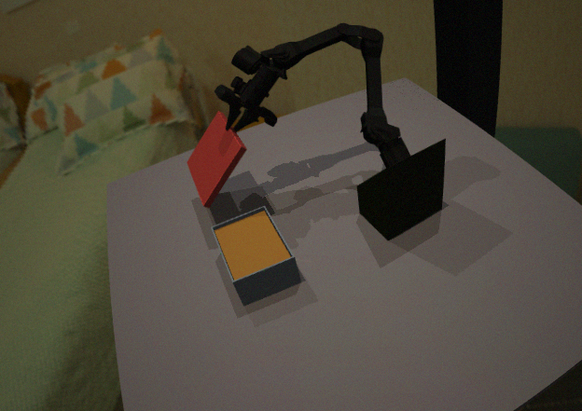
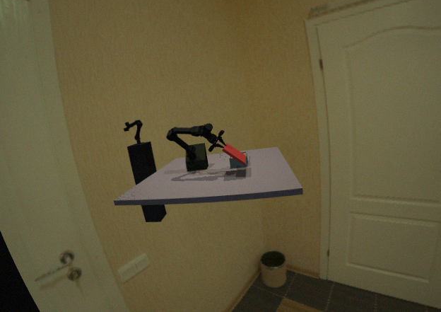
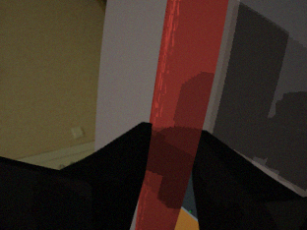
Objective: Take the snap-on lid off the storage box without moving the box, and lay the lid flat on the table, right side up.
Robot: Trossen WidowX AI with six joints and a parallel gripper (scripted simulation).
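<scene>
My gripper tip is 7 cm short of the lid and 5 cm above it. Also, from my gripper tip: storage box: 28 cm to the left, 18 cm below, 7 cm ahead.
</scene>
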